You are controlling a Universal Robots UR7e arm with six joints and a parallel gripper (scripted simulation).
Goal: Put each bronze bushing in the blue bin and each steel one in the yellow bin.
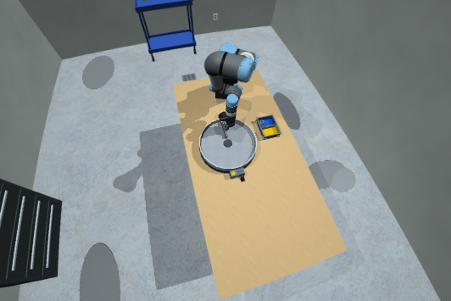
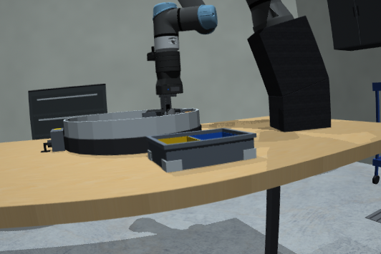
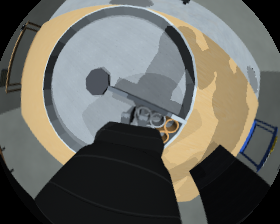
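Right now the grey two-part tray is 330 mm to the left of my hand, 100 mm ahead of it and 60 mm below it. From my hand the other things lie so: round grey turntable: 110 mm ahead, 40 mm to the right, 40 mm below.
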